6 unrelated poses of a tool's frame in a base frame.
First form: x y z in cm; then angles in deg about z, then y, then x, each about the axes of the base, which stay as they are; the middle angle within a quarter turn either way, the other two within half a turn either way.
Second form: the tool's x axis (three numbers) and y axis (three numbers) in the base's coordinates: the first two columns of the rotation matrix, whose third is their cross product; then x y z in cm. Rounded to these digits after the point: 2 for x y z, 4 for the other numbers.
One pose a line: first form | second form
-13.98 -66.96 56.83 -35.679 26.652 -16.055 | 0.7260 -0.6613 -0.1889 0.5213 0.7083 -0.4761 -13.98 -66.96 56.83
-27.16 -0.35 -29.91 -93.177 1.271 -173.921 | -0.0554 0.9930 0.1045 0.9982 0.0528 0.0279 -27.16 -0.35 -29.91
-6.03 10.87 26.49 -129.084 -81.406 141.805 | -0.0942 0.9955 0.0100 0.1160 0.0209 -0.9930 -6.03 10.87 26.49
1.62 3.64 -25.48 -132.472 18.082 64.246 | -0.6419 -0.5093 -0.5733 0.7012 -0.0872 -0.7076 1.62 3.64 -25.48
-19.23 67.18 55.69 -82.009 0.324 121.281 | 0.1390 0.5149 -0.8459 0.9903 -0.0674 0.1217 -19.23 67.18 55.69
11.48 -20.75 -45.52 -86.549 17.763 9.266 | 0.0573 -0.9822 -0.1789 0.9506 0.1084 -0.2909 11.48 -20.75 -45.52
